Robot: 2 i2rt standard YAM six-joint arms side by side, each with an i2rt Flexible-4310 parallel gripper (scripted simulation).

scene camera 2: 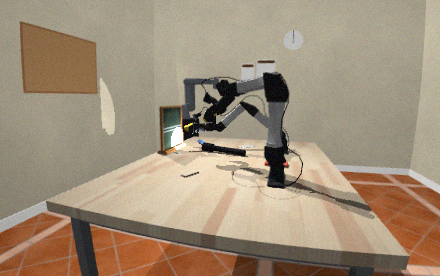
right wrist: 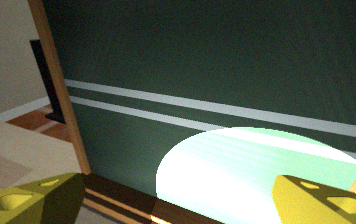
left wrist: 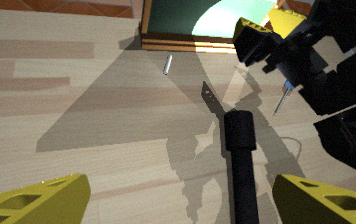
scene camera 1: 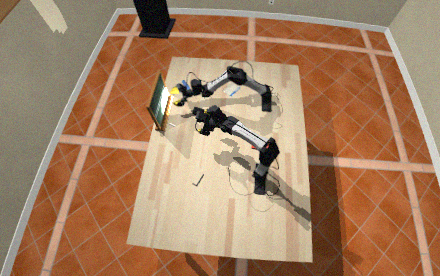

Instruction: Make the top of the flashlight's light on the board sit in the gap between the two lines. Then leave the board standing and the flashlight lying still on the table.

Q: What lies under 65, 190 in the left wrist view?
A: The left gripper.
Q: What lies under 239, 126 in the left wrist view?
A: A flashlight head.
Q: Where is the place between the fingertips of the right gripper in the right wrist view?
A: At 179, 182
